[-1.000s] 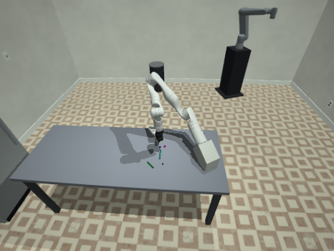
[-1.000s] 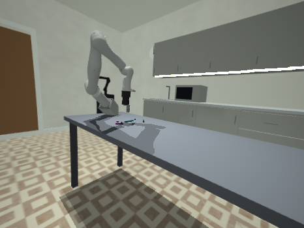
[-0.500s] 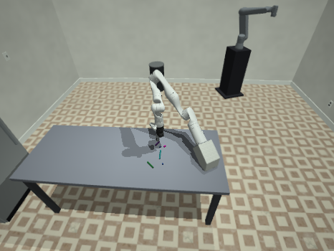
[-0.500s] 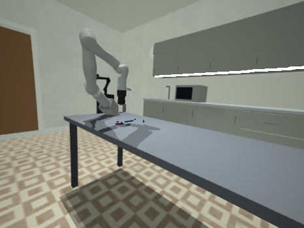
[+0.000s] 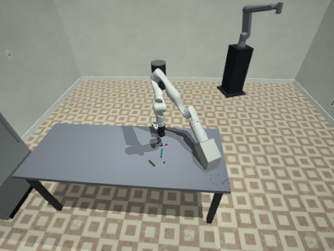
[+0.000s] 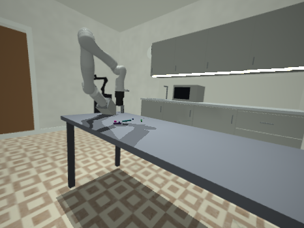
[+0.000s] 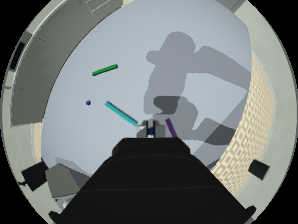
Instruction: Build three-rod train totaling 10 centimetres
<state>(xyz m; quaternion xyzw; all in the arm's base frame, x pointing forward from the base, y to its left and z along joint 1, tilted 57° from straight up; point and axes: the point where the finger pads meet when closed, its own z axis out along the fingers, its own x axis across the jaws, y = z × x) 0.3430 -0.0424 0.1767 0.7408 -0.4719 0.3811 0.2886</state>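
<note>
Now: the purple rod 1 cm behind my hand, 6 cm to the right of it and 10 cm below it. Also, from my hand: magenta rod: 7 cm behind, 10 cm below; then turquoise rod: 8 cm to the left, 10 cm below; then green rod: 10 cm ahead, 17 cm to the left, 10 cm below.
</note>
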